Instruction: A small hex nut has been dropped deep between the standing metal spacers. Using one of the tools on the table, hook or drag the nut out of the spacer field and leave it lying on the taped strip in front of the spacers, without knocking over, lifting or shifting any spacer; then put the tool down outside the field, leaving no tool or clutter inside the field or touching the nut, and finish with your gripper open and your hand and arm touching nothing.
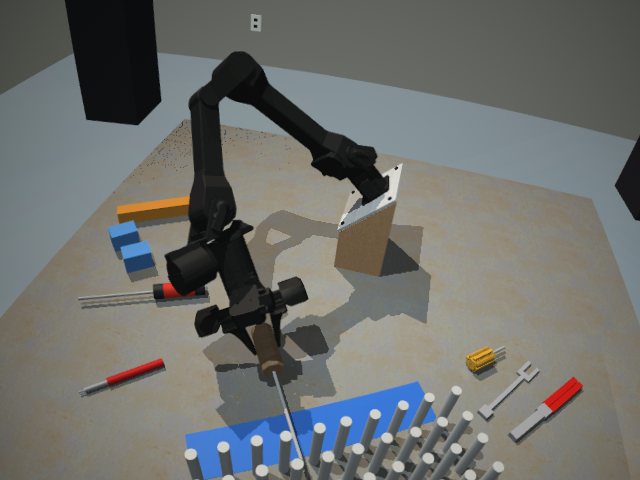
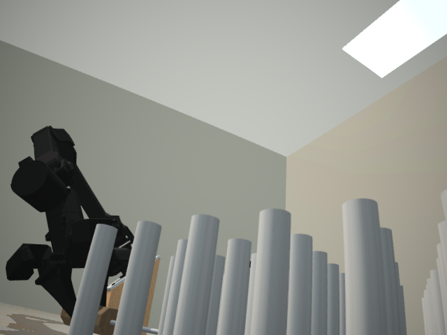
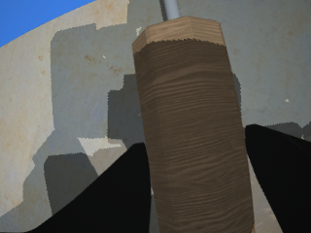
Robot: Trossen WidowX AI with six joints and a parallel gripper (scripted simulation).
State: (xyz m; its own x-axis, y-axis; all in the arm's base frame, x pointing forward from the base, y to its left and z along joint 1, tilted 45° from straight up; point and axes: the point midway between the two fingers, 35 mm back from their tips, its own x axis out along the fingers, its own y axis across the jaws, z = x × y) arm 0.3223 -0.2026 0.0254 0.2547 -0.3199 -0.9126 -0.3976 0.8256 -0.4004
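Right now the blue taped strip is 11 cm ahead of my gripper tip, 10 cm to the left of it and 4 cm below it. Also, from my gripper tip: grey forked tool: 44 cm to the left, 3 cm below, 2 cm behind; then red pick: 25 cm to the right, 11 cm ahead, 3 cm below; then yellow stubby screwdriver: 39 cm to the left, 7 cm behind, 2 cm below.
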